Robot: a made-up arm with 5 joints.
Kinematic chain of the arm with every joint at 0, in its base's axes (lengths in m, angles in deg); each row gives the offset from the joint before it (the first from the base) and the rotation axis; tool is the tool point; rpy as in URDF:
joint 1: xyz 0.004 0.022 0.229 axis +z
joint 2: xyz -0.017 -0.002 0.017 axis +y
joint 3: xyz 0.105 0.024 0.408 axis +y
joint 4: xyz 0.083 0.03 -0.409 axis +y
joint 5: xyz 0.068 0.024 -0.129 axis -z
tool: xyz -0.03 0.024 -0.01 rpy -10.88 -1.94 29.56
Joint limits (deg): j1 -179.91..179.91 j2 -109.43..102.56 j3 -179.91..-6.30 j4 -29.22..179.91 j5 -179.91..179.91
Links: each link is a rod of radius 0.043 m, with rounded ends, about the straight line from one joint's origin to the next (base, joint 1, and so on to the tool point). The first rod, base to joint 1, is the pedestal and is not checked.
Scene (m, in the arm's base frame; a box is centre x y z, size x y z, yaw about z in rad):
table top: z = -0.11
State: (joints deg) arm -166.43 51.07 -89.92 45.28 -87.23
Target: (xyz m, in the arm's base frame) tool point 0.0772 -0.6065 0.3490
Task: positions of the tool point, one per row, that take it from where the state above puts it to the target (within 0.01 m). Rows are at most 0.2 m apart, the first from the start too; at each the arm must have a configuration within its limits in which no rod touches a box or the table.
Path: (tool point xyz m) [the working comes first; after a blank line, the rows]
Joints at the target: -87.90 14.99 -75.95 59.59 -81.00
Straight joint move there: clear.

1: -0.6119 -0.3405 0.0724
2: -0.5084 -0.4667 0.1322
3: -0.3770 -0.5609 0.1903
4: -0.2277 -0.6169 0.2460
5: -0.0724 -0.6319 0.2991
6: 0.0772 -0.6065 0.3490

